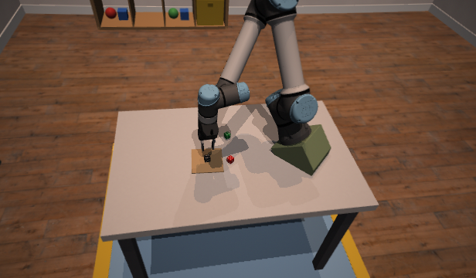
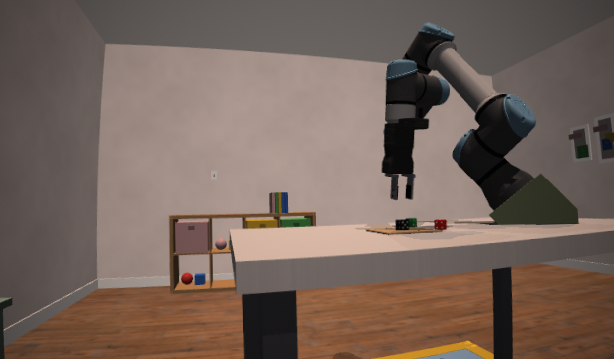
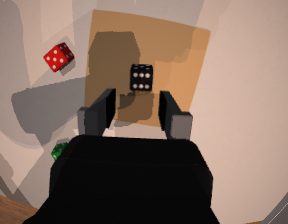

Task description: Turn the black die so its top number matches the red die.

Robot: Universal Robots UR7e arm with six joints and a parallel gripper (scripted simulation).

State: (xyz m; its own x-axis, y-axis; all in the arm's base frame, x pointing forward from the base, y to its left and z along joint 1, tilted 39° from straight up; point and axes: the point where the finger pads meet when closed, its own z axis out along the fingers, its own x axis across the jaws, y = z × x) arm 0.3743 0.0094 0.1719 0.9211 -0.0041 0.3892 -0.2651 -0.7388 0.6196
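Right now my hand is 80 mm above the black die. Round my hand: red die 90 mm below, 90 mm behind, 40 mm to the left; then green die 150 mm behind, 100 mm to the right, 90 mm below; then tan mat 100 mm below.
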